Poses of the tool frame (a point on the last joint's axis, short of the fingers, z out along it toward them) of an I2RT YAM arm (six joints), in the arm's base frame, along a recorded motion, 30 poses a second.
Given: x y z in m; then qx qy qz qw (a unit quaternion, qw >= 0).
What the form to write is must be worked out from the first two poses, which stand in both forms.
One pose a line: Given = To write
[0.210, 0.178, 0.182, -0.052, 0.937, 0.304, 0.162] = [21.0, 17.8, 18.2, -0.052, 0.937, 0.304, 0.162]
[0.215, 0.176, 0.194, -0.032, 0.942, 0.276, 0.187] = [21.5, 17.6, 19.4, -0.032, 0.942, 0.276, 0.187]
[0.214, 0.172, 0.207, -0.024, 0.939, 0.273, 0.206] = [21.4, 17.2, 20.7, -0.024, 0.939, 0.273, 0.206]
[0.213, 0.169, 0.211, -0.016, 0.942, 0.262, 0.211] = [21.3, 16.9, 21.1, -0.016, 0.942, 0.262, 0.211]
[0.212, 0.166, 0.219, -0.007, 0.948, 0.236, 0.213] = [21.2, 16.6, 21.9, -0.007, 0.948, 0.236, 0.213]
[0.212, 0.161, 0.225, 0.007, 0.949, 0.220, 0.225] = [21.2, 16.1, 22.5, 0.007, 0.949, 0.220, 0.225]
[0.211, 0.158, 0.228, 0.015, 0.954, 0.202, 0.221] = [21.1, 15.8, 22.8, 0.015, 0.954, 0.202, 0.221]
